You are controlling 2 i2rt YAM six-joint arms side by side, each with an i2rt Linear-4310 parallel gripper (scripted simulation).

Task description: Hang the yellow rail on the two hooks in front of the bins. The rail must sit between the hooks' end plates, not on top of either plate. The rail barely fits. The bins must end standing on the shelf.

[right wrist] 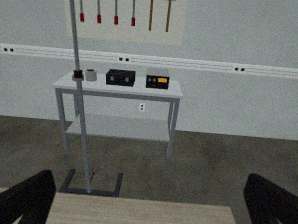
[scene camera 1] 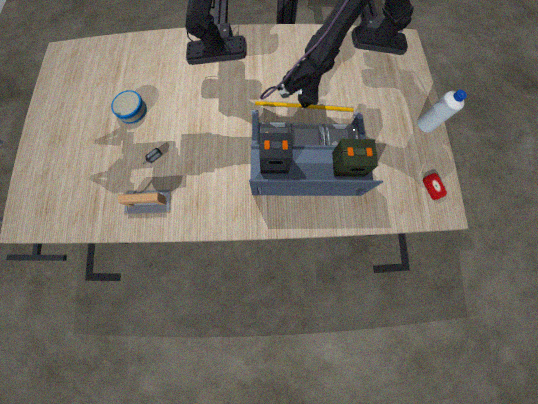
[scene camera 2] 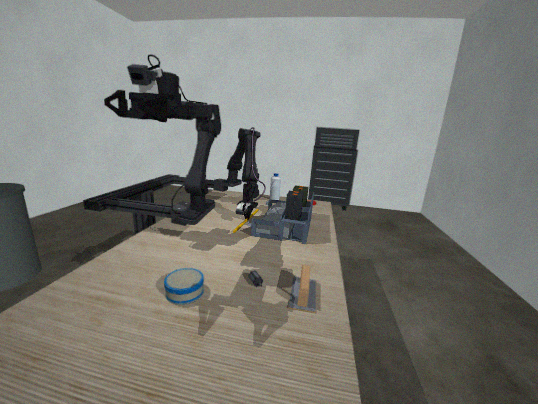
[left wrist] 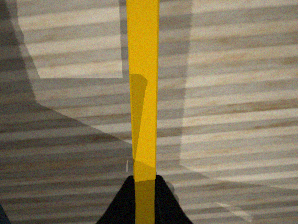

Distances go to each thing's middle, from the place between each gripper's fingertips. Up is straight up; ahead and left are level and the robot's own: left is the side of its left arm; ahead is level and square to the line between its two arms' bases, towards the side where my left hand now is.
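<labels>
There's the blue-grey shelf point(scene camera 1: 309, 161), and my left hand is 200 mm short of it, 30 mm to the left of it and 50 mm below it. Counting from that same left hand, the white bottle point(scene camera 1: 451, 102) is 110 mm ahead, 480 mm to the left and 80 mm above, the wooden-handled float point(scene camera 1: 149, 202) is 310 mm ahead, 600 mm to the right and 20 mm above, and the blue-rimmed tin point(scene camera 2: 183, 286) is 70 mm behind, 670 mm to the right and 10 mm above. As for my right hand point(scene camera 2: 122, 103), the tin is 100 mm ahead of it, 50 mm to the left of it and 520 mm below it. Going by their middles, the tin is the nearest to my right hand of the things named here. From my right hand, the float is 480 mm ahead, 120 mm to the left and 520 mm below, the shelf is 370 mm ahead, 690 mm to the left and 480 mm below, and the bottle is 280 mm ahead, 1200 mm to the left and 460 mm below. By its middle, the float is nearer to my left hand than to my right hand.
</labels>
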